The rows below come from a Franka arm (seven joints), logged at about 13 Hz.
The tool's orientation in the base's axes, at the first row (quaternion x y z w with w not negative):
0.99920 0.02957 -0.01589 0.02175
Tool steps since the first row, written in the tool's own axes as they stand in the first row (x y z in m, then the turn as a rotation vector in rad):
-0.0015 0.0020 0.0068 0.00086 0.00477 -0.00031
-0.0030 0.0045 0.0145 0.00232 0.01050 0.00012
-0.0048 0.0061 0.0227 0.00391 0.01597 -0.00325
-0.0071 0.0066 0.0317 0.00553 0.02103 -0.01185
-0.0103 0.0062 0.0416 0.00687 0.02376 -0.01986
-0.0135 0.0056 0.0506 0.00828 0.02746 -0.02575
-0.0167 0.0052 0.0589 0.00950 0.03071 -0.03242
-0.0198 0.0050 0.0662 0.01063 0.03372 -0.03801
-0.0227 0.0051 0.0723 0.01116 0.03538 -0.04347
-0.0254 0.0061 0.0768 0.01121 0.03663 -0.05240
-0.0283 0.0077 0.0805 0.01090 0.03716 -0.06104
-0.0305 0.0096 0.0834 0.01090 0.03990 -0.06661
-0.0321 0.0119 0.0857 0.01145 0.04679 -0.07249
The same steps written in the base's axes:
-0.0016 -0.0024 -0.0067 0.00115 -0.00469 0.00048
-0.0032 -0.0053 -0.0142 0.00294 -0.01034 0.00025
-0.0051 -0.0074 -0.0222 0.00495 -0.01555 0.00380
-0.0077 -0.0084 -0.0311 0.00714 -0.02012 0.01254
-0.0112 -0.0086 -0.0409 0.00888 -0.02241 0.02061
-0.0147 -0.0086 -0.0498 0.01069 -0.02576 0.02661
-0.0181 -0.0088 -0.0580 0.01230 -0.02863 0.03337
-0.0215 -0.0091 -0.0652 0.01378 -0.03132 0.03904
-0.0245 -0.0096 -0.0712 0.01457 -0.03270 0.04454
-0.0273 -0.0110 -0.0756 0.01497 -0.03355 0.05351
-0.0302 -0.0129 -0.0791 0.01496 -0.03371 0.06217
-0.0324 -0.0151 -0.0819 0.01529 -0.03620 0.06785
-0.0339 -0.0175 -0.0840 0.01643 -0.04278 0.07400

